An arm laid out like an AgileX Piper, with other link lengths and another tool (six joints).
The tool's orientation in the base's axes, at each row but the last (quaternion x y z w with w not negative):
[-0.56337 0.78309 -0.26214 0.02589]
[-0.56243 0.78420 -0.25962 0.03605]
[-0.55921 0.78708 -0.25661 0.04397]
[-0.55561 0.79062 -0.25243 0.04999]
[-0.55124 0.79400 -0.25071 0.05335]
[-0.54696 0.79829 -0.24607 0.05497]
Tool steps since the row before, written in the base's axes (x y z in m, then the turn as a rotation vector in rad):
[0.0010 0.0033 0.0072 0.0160 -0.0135 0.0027]
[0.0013 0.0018 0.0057 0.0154 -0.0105 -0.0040]
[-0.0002 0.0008 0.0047 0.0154 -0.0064 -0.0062]
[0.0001 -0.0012 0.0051 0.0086 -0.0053 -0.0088]
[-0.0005 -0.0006 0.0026 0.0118 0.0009 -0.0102]
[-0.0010 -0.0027 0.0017 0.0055 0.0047 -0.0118]
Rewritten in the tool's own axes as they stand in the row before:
[-0.0015 -0.0033 -0.0071 0.0070 -0.0182 0.0082]
[-0.0008 -0.0033 -0.0051 0.0029 -0.0139 0.0127]
[0.0004 -0.0018 -0.0044 -0.0013 -0.0120 0.0131]
[0.0021 -0.0027 -0.0040 -0.0002 -0.0047 0.0125]
[0.0012 -0.0009 -0.0022 -0.0073 -0.0051 0.0128]
[0.0031 -0.0007 -0.0009 -0.0085 0.0020 0.0107]

